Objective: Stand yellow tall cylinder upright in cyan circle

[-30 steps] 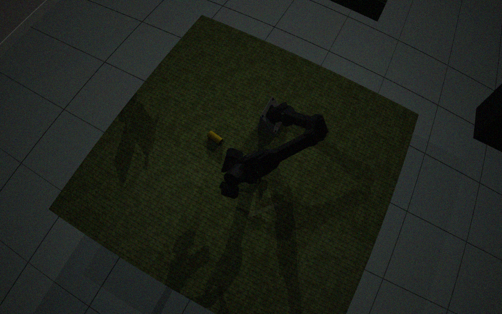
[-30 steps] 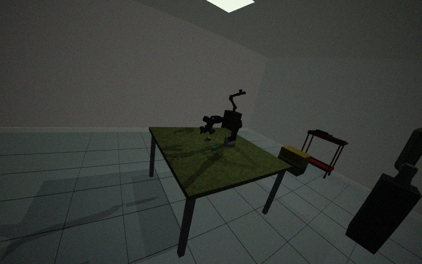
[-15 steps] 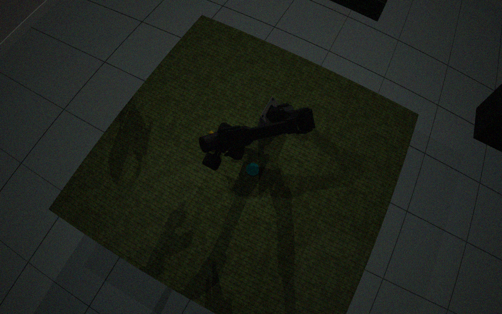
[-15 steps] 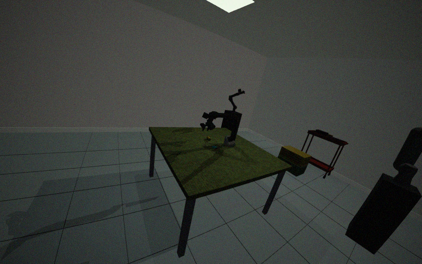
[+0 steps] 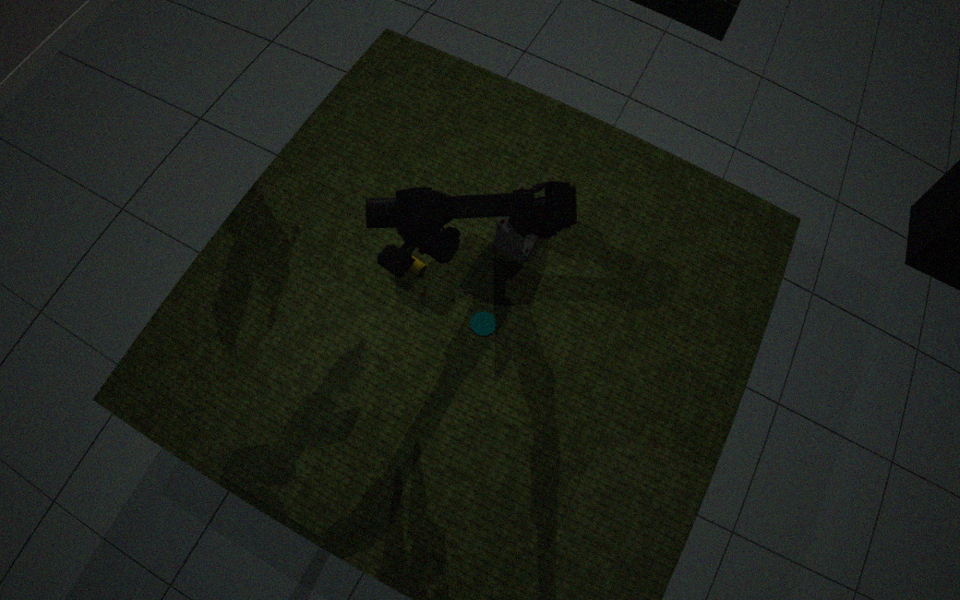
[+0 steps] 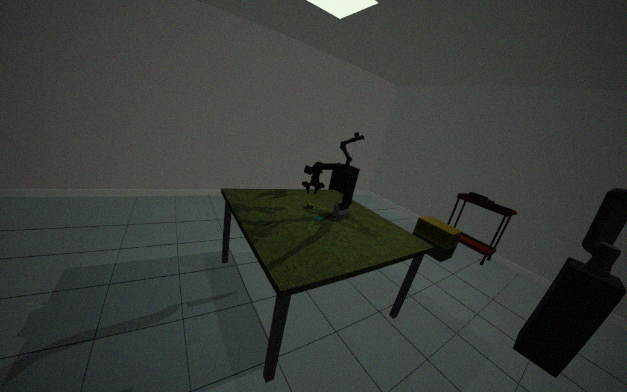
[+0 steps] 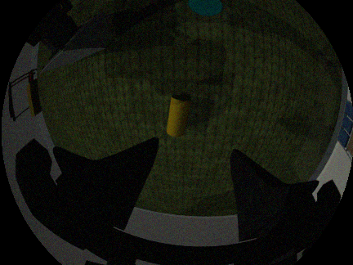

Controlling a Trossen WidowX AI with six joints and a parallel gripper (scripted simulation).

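Right now the yellow tall cylinder is 30 mm behind my gripper tip, 20 mm to the right of it and 120 mm below it. From my gripper tip the other things lie so: cyan circle (30 mm ahead, 190 mm to the left, 130 mm below).
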